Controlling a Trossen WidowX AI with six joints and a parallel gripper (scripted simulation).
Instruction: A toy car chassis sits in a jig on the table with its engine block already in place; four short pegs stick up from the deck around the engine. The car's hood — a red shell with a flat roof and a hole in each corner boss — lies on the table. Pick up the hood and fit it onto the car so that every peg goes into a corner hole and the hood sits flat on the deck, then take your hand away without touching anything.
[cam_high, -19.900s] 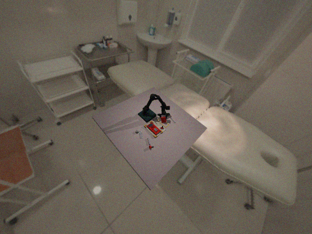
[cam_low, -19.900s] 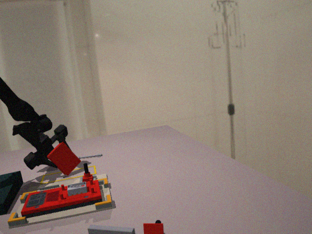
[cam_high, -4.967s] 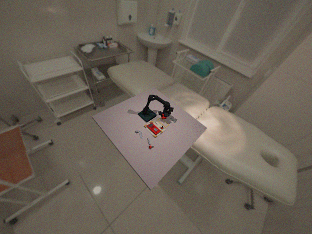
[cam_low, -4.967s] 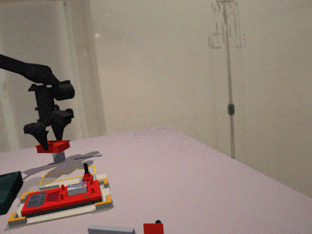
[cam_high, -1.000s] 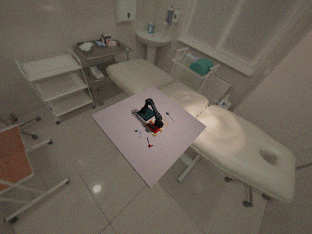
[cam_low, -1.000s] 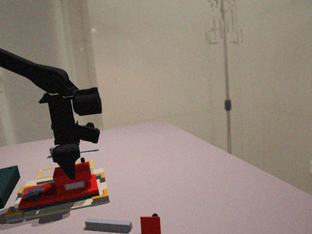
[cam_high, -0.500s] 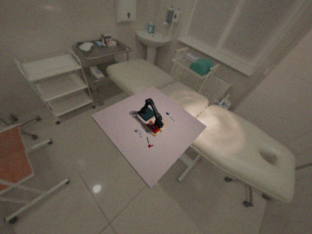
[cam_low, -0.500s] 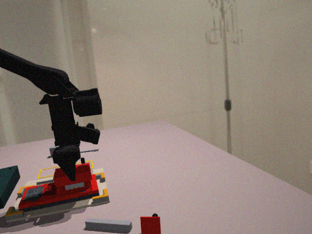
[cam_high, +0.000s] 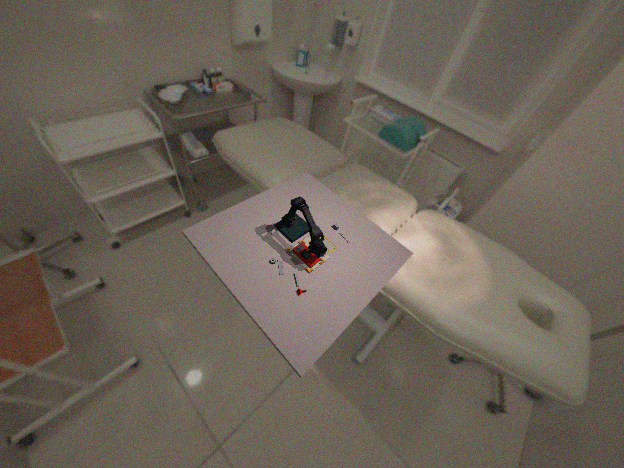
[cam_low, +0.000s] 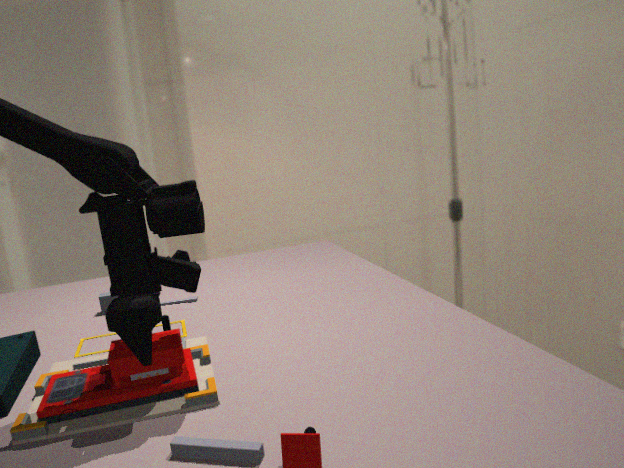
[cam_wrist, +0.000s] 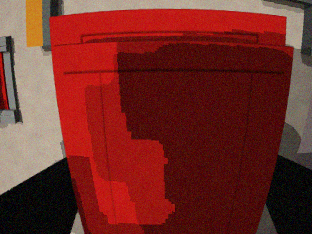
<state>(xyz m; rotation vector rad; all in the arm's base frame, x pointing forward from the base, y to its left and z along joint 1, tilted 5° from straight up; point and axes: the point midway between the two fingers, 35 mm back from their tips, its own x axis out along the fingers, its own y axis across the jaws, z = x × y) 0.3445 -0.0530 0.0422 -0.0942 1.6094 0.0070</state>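
The red hood is 1 cm above my gripper tip. From my gripper tip the other things lie so: grey engine block: 3 cm below.
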